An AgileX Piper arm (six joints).
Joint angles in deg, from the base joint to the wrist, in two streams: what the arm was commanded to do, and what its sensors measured. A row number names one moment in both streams.
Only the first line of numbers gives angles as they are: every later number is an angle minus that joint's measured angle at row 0.
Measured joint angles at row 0:
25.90 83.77 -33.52 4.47 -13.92 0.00
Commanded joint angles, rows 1 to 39:
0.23 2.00 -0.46 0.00 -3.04 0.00
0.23 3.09 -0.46 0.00 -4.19 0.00
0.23 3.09 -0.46 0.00 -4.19 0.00
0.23 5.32 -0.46 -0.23 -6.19 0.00
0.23 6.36 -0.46 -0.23 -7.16 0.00
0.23 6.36 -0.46 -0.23 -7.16 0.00
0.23 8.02 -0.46 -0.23 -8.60 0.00
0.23 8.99 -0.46 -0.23 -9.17 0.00
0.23 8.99 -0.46 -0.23 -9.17 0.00
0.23 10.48 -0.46 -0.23 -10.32 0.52
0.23 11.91 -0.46 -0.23 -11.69 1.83
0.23 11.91 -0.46 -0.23 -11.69 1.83
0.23 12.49 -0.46 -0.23 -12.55 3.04
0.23 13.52 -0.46 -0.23 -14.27 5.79
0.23 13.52 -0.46 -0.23 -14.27 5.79
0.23 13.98 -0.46 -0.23 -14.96 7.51
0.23 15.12 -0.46 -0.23 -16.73 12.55
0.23 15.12 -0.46 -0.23 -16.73 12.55
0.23 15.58 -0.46 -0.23 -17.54 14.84
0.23 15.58 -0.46 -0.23 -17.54 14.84
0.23 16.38 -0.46 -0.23 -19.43 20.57
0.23 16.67 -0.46 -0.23 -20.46 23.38
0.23 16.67 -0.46 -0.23 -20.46 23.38
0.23 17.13 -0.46 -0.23 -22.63 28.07
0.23 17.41 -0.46 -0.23 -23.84 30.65
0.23 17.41 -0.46 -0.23 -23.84 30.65
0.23 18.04 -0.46 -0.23 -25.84 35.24
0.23 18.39 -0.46 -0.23 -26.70 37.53
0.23 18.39 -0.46 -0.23 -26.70 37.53
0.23 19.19 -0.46 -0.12 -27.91 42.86
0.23 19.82 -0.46 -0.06 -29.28 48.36
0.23 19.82 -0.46 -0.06 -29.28 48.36
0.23 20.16 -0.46 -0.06 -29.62 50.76
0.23 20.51 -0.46 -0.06 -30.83 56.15
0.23 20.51 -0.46 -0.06 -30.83 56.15
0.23 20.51 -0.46 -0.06 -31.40 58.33
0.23 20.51 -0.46 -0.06 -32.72 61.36
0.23 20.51 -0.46 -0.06 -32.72 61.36
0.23 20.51 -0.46 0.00 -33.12 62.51
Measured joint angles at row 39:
0.00 20.62 -0.17 0.40 -30.89 57.81
